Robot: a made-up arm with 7 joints. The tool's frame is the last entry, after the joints.
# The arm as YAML. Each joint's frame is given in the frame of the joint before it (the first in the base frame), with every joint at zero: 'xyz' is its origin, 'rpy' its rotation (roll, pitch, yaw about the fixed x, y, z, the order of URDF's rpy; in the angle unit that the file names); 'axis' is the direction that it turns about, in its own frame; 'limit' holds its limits. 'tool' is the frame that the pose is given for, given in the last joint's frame.
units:
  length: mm
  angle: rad
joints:
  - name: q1
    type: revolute
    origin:
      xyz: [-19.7, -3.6, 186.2]
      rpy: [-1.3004, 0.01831, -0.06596]
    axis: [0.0, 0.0, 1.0]
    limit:
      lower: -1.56
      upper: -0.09
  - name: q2
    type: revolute
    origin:
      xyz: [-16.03, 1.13, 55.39]
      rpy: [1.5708, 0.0, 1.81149]
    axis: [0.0, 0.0, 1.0]
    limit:
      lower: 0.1
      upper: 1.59
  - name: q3
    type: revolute
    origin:
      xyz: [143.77, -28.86, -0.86]
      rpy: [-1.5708, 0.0, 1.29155]
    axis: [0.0, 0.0, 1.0]
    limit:
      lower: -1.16
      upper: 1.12
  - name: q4
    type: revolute
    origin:
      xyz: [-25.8, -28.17, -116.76]
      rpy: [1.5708, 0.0, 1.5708]
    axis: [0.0, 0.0, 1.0]
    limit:
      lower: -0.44
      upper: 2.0
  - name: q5
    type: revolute
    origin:
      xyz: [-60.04, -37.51, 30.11]
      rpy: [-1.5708, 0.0, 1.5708]
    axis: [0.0, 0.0, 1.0]
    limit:
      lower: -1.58
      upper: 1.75
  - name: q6
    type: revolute
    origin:
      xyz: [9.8, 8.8, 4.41]
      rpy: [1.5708, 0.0, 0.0]
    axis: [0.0, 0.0, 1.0]
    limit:
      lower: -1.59
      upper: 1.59
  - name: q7
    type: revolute
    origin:
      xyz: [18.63, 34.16, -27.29]
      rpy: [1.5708, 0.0, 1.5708]
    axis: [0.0, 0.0, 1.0]
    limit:
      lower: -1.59
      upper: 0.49
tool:
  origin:
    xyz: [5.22, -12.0, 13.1]
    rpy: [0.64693, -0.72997, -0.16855]
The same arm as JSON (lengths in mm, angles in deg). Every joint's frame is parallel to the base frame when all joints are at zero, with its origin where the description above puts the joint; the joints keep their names.
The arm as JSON. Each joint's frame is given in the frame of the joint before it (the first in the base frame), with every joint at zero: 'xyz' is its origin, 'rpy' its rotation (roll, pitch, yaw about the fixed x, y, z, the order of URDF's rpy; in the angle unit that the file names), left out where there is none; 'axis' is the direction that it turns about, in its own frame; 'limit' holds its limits. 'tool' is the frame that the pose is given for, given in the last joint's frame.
{"units": {"length": "mm", "angle": "deg"}, "joints": [{"name": "q1", "type": "revolute", "origin": {"xyz": [-19.7, -3.6, 186.2]}, "axis": [0.068403, 0.961235, 0.26711], "limit": {"lower": -89.38, "upper": -5.16}}, {"name": "q2", "type": "revolute", "origin": {"xyz": [-12.2, 54.6, 14.0]}, "axis": [0.968889, -0.0002, -0.247497], "limit": {"lower": 5.73, "upper": 91.1}}, {"name": "q3", "type": "revolute", "origin": {"xyz": [-37.0, 11.9, -141.4]}, "axis": [0.247497, -0.0001, 0.968889], "limit": {"lower": -66.46, "upper": 64.17}}, {"name": "q4", "type": "revolute", "origin": {"xyz": [-1.6, -25.8, -120.1]}, "axis": [0.0002, 1.0, 0.0], "limit": {"lower": -25.21, "upper": 114.59}}, {"name": "q5", "type": "revolute", "origin": {"xyz": [48.9, 30.1, -51.2]}, "axis": [0.968889, -0.0002, -0.247497], "limit": {"lower": -90.53, "upper": 100.27}}, {"name": "q6", "type": "revolute", "origin": {"xyz": [6.7, -8.8, 8.4]}, "axis": [0.0002, 1.0, 0.0], "limit": {"lower": -91.1, "upper": 91.1}}, {"name": "q7", "type": "revolute", "origin": {"xyz": [37.7, -27.3, 9.6]}, "axis": [0.247497, -0.0001, 0.968889], "limit": {"lower": -91.1, "upper": 28.07}}], "tool": {"origin": {"xyz": [8.3, -12.0, 11.4], "rpy": [34.38, -27.67, -8.13]}}}
